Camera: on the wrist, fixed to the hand. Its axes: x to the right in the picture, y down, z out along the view.
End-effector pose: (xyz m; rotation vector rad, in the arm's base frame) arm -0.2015 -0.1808 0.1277 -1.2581 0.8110 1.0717
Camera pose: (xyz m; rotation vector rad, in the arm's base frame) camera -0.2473 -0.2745 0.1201 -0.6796 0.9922 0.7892
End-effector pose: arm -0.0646 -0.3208 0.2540 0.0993 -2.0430 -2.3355
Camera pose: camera -0.0341 -0.4141 0.2900 0.0008 2.6680 1.6094
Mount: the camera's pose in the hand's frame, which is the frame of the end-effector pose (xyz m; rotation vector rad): -0.0247 0.0477 -0.0897 0.6192 -0.0834 0.0169
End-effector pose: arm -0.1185 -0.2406 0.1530 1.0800 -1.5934 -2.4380
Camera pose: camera -0.0649 -0.3248 0.1842 -0.8841 2.1554 1.7836
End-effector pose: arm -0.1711 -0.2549 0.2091 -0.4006 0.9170 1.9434
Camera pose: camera -0.2063 -0.3503 0.1848 0.0501 1.3990 1.5706
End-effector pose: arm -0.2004 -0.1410 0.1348 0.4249 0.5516 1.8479
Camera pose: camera -0.2775 -0.1928 0.0869 0.9121 1.0663 1.6384
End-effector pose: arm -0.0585 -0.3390 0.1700 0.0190 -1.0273 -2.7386
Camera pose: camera -0.0171 -0.4271 0.1317 -0.0060 -1.8396 -2.3096
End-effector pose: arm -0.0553 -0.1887 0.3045 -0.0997 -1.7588 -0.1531
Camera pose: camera 0.0437 -0.1554 0.2993 0.3322 -1.8144 0.4143
